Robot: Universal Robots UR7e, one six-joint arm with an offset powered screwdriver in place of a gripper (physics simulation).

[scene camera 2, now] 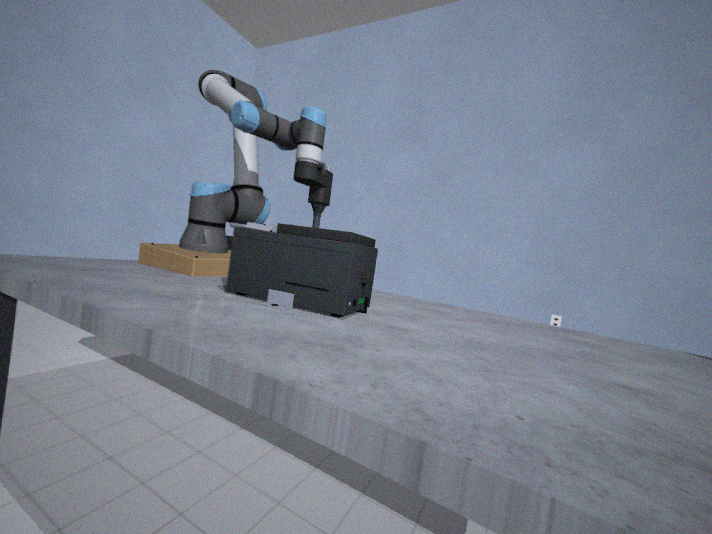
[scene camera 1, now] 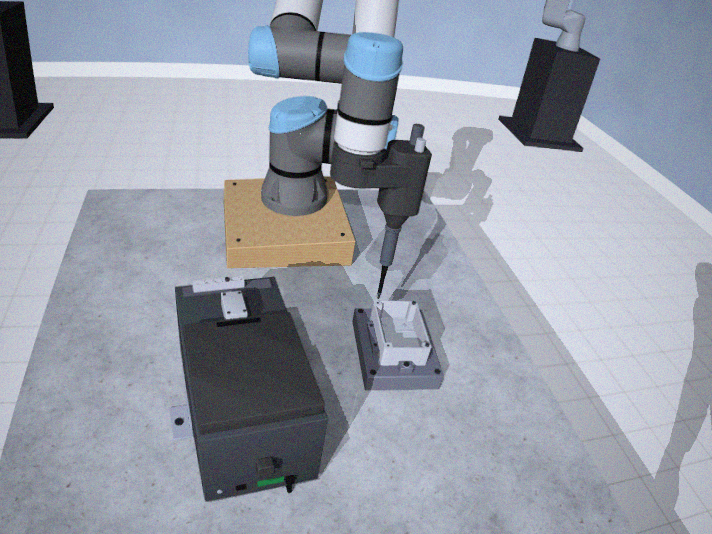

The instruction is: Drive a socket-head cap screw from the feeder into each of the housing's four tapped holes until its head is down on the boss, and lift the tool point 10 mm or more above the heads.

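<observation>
The screwdriver gripper (scene camera 1: 379,294) points down with its thin black bit at the housing's far left corner boss, touching it or just above it. Whether a screw is on the tip is too small to tell. The white open housing (scene camera 1: 406,355) sits on the grey fixture (scene camera 1: 402,381). Dark spots mark its far right boss (scene camera 1: 414,302), near left boss (scene camera 1: 388,345) and near right boss (scene camera 1: 427,344); heads and bare holes cannot be told apart. The dark screw feeder (scene camera 1: 253,367) (scene camera 2: 287,258) stands left of the fixture. In scene camera 2 it hides the bit tip and the housing.
The arm's base stands on a wooden block (scene camera 1: 287,227) (scene camera 2: 172,259) behind the feeder and fixture. A white pick-up plate (scene camera 1: 234,304) is on the feeder's far end. A small bracket (scene camera 1: 180,421) (scene camera 2: 280,298) sits at the feeder's left side. The grey table (scene camera 1: 132,459) (scene camera 2: 460,373) carries these.
</observation>
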